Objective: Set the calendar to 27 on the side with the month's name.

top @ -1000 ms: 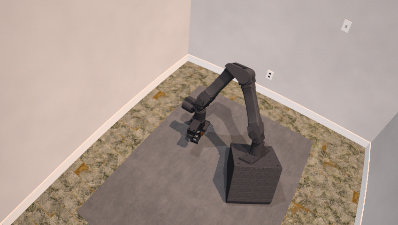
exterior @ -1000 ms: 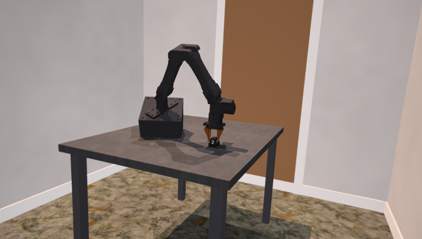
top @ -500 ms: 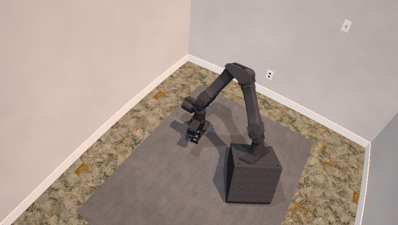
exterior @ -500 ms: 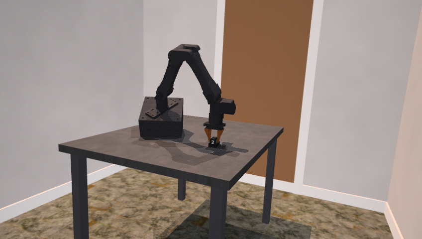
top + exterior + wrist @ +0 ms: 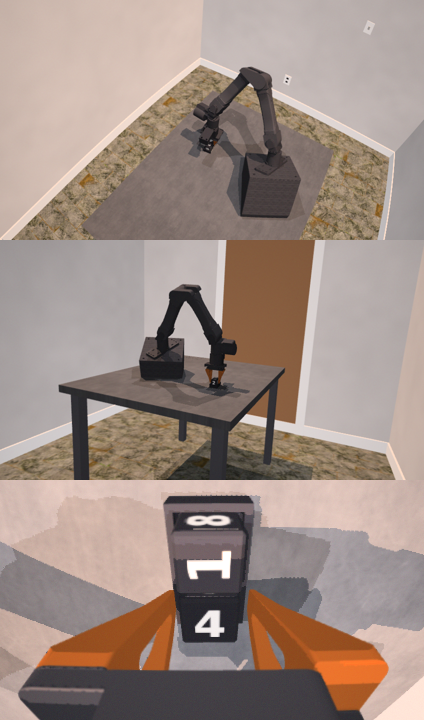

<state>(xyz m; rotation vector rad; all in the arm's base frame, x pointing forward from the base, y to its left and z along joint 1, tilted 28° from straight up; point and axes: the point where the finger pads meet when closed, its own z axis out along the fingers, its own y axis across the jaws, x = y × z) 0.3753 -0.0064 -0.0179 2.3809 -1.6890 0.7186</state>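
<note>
Now: the black cube right at my hand. Also, from my hand: black digit cube (10 mm behind, 30 mm to the left); then black tray (10 mm behind, 10 mm to the left, 20 mm below).
</note>
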